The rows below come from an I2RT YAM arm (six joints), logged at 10 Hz.
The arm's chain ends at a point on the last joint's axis. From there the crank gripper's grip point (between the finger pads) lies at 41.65 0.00 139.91 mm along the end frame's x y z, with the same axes.
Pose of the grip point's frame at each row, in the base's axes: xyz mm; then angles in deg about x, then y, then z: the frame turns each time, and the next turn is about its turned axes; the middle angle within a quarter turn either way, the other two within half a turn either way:
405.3, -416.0, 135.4, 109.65, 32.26, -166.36
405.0, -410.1, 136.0, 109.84, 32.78, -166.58
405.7, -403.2, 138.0, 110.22, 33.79, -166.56
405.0, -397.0, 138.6, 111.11, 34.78, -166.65
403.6, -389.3, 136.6, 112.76, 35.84, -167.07
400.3, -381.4, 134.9, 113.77, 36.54, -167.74
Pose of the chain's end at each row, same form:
364.8, -287.5, 191.7, 109.65, 32.26, -166.36
363.3, -282.1, 192.5, 109.84, 32.78, -166.58
361.6, -276.3, 195.1, 110.22, 33.79, -166.56
358.5, -271.7, 197.3, 111.11, 34.78, -166.65
354.6, -266.4, 198.3, 112.76, 35.84, -167.07
349.7, -259.9, 198.1, 113.77, 36.54, -167.74

